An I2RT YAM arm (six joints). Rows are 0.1 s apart.
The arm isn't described. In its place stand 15 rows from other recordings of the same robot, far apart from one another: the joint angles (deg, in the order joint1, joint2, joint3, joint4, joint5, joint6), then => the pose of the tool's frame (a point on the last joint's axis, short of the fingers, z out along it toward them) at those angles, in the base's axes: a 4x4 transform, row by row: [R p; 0 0 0 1], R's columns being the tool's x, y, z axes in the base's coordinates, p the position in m.
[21.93 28.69 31.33 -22.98 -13.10 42.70] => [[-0.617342 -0.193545 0.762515 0.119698], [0.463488 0.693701 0.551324 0.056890], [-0.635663 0.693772 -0.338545 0.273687], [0 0 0 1]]
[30.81 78.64 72.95 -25.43 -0.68 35.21] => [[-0.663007 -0.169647 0.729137 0.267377], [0.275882 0.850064 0.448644 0.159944], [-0.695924 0.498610 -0.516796 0.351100], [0 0 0 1]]
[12.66 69.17 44.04 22.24 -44.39 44.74] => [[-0.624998 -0.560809 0.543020 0.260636], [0.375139 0.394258 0.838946 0.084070], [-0.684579 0.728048 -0.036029 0.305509], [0 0 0 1]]
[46.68 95.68 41.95 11.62 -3.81 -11.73] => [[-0.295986 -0.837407 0.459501 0.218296], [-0.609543 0.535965 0.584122 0.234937], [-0.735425 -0.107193 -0.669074 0.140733], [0 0 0 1]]
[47.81 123.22 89.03 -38.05 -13.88 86.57] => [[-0.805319 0.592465 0.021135 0.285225], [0.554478 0.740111 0.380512 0.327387], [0.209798 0.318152 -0.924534 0.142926], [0 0 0 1]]
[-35.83 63.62 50.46 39.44 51.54 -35.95] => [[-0.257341 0.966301 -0.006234 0.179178], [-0.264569 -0.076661 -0.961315 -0.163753], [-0.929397 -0.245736 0.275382 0.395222], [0 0 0 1]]
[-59.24 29.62 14.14 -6.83 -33.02 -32.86] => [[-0.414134 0.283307 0.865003 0.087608], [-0.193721 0.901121 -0.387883 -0.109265], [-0.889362 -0.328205 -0.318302 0.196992], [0 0 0 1]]
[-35.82 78.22 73.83 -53.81 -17.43 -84.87] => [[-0.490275 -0.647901 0.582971 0.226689], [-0.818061 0.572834 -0.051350 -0.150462], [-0.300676 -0.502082 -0.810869 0.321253], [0 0 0 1]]
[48.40 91.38 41.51 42.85 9.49 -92.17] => [[0.631541 -0.057270 0.773225 0.229085], [-0.773191 -0.120756 0.622570 0.249184], [0.057717 -0.991029 -0.120543 0.215438], [0 0 0 1]]
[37.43 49.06 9.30 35.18 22.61 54.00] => [[-0.244993 -0.099619 0.964393 0.151449], [0.752974 0.607057 0.253992 0.098682], [-0.610745 0.788389 -0.073714 0.193822], [0 0 0 1]]
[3.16 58.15 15.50 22.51 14.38 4.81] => [[-0.327537 0.207610 0.921747 0.203566], [0.063266 0.978190 -0.197842 0.002384], [-0.942718 -0.006486 -0.333528 0.178538], [0 0 0 1]]
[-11.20 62.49 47.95 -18.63 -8.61 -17.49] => [[-0.532666 -0.095378 0.840934 0.238110], [-0.197451 0.980214 -0.013895 -0.041714], [-0.822970 -0.173444 -0.540959 0.284476], [0 0 0 1]]
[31.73 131.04 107.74 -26.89 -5.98 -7.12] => [[-0.576456 -0.656299 0.486796 0.433640], [-0.501380 0.754501 0.423493 0.272496], [-0.645226 0.000055 -0.763992 0.186779], [0 0 0 1]]
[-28.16 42.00 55.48 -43.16 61.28 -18.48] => [[-0.698840 0.713809 -0.045807 0.097433], [0.201322 0.134839 -0.970200 -0.087567], [-0.686361 -0.687237 -0.237937 0.360498], [0 0 0 1]]
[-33.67 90.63 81.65 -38.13 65.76 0.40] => [[-0.604544 0.748337 -0.272979 0.260452], [0.406168 -0.005209 -0.913784 -0.212507], [-0.685240 -0.663298 -0.300801 0.333583], [0 0 0 1]]
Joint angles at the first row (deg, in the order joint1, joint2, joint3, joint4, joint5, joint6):
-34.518, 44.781, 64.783, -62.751, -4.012, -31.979
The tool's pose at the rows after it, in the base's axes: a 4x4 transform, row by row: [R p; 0 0 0 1], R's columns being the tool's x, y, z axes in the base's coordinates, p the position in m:
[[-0.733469 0.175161 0.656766 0.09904], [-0.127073 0.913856 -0.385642 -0.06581], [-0.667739 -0.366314 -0.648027 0.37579], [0 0 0 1]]
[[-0.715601 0.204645 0.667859 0.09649], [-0.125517 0.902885 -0.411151 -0.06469], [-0.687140 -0.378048 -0.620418 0.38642], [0 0 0 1]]
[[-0.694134 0.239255 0.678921 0.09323], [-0.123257 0.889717 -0.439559 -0.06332], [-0.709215 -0.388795 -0.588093 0.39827], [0 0 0 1]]
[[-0.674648 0.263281 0.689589 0.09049], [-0.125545 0.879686 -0.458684 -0.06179], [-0.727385 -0.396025 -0.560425 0.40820], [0 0 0 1]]
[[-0.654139 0.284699 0.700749 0.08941], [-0.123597 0.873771 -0.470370 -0.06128], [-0.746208 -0.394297 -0.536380 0.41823], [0 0 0 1]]
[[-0.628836 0.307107 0.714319 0.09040], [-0.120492 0.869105 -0.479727 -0.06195], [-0.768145 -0.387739 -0.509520 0.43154], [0 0 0 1]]
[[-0.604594 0.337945 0.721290 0.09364], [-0.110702 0.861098 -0.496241 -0.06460], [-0.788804 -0.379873 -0.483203 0.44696], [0 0 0 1]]
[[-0.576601 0.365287 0.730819 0.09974], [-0.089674 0.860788 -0.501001 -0.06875], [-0.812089 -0.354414 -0.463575 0.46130], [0 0 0 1]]
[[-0.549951 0.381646 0.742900 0.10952], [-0.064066 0.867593 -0.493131 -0.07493], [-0.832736 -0.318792 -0.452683 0.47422], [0 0 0 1]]
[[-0.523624 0.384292 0.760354 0.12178], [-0.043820 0.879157 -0.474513 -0.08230], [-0.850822 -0.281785 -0.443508 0.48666], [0 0 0 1]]
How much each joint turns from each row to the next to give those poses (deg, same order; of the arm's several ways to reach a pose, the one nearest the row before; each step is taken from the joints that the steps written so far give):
-0.024, -0.308, 1.977, -0.003, 0.874, 0.557
0.000, 0.076, 2.160, 0.000, 0.845, 0.788
-0.075, 0.099, 2.435, 0.013, 0.921, 0.904
0.034, 0.133, 2.089, -0.011, 0.583, 0.630
-0.056, 0.640, 2.297, -0.008, 0.141, 0.836
0.008, 1.497, 3.292, 0.011, 0.006, 1.100
0.002, 2.364, 4.107, -0.004, 0.554, 1.401
-0.001, 2.909, 4.174, 0.012, -0.087, 2.094
-0.001, 3.575, 4.286, -0.013, -0.766, 2.243
0.002, 4.024, 4.579, 0.012, -1.445, 1.920

